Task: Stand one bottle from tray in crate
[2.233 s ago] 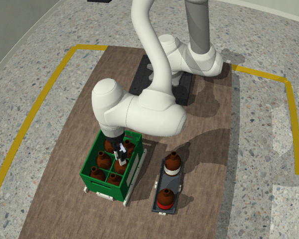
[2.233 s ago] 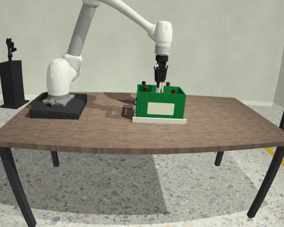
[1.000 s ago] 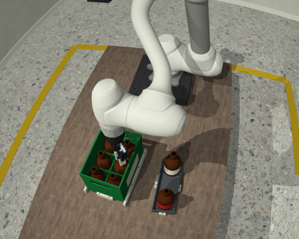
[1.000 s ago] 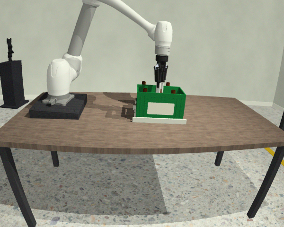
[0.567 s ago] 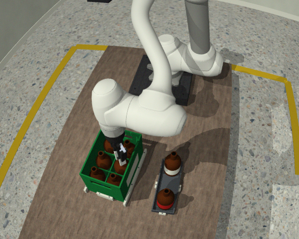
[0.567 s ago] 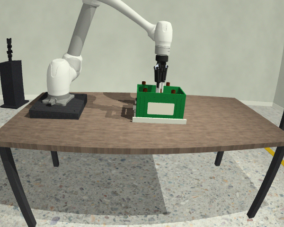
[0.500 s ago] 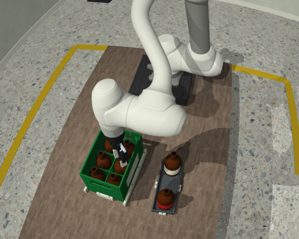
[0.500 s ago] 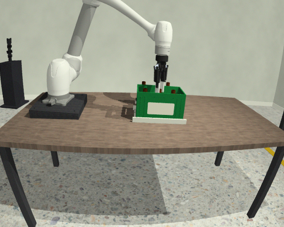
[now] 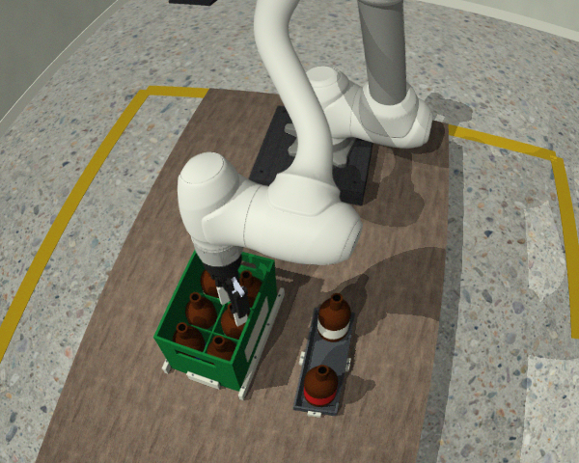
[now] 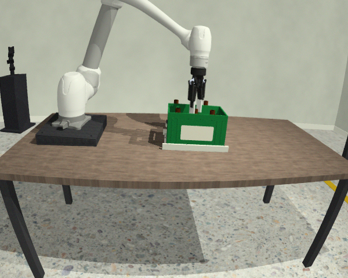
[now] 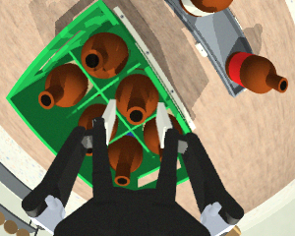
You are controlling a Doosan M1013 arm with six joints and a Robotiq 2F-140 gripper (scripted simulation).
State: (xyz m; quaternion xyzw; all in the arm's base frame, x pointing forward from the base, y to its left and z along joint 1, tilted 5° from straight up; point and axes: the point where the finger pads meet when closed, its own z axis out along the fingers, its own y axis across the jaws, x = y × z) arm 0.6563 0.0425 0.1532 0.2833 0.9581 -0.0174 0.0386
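The green crate is 4 cm to the right of my hand and 9 cm below it. Also, from my hand: grey tray 2 cm behind, 21 cm to the left, 16 cm below.
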